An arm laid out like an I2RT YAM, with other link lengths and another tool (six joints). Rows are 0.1 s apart.
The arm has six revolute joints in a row. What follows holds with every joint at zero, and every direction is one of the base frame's. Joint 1 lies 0.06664 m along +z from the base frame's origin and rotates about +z. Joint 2 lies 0.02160 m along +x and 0.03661 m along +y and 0.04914 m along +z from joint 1 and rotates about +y. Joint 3 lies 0.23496 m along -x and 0.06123 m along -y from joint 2 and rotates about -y. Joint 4 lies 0.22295 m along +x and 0.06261 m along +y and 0.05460 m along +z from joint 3 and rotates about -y. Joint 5 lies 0.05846 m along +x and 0.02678 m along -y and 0.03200 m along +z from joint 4 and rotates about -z. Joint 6 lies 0.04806 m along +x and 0.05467 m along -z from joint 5 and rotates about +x. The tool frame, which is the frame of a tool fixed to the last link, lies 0.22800 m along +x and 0.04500 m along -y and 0.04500 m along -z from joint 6; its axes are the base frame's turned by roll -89.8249, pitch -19.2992 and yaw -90.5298 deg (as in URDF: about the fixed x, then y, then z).
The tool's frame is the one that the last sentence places.
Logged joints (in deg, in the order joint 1, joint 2, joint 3, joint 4, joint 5, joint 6), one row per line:
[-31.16 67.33 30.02 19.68 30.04 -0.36]
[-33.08 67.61 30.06 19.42 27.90 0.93]
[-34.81 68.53 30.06 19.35 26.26 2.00]
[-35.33 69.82 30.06 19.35 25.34 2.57]
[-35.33 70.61 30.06 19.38 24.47 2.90]
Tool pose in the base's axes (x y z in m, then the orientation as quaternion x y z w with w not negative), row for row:
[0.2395 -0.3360 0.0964 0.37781 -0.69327 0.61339 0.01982]
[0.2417 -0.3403 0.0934 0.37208 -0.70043 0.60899 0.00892]
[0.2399 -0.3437 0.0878 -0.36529 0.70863 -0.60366 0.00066]
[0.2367 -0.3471 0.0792 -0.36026 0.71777 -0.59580 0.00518]
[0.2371 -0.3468 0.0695 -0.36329 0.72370 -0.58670 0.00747]
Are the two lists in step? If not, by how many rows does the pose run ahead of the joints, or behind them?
The pose runs 1 row behind the joints: the pose in row i belongs to the joints in row i - 1.
